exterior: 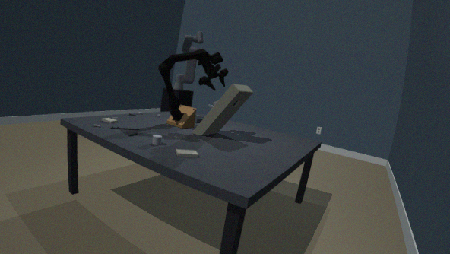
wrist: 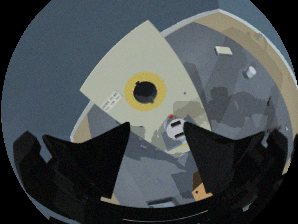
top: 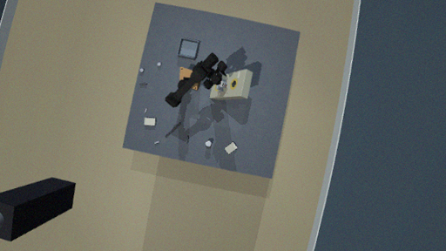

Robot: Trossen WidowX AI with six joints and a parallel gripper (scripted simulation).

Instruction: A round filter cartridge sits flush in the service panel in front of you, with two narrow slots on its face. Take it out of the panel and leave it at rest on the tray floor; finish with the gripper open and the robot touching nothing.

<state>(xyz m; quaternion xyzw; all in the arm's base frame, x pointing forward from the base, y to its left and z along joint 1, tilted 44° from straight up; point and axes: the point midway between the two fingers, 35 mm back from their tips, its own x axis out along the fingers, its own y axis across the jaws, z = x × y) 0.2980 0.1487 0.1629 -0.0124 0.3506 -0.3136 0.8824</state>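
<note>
The round grey filter cartridge lies 90 mm below my gripper tip. Round my gripper tip: beige service panel 120 mm below, 40 mm ahead; then square grey tray 350 mm behind, 290 mm to the left, 280 mm below.
</note>
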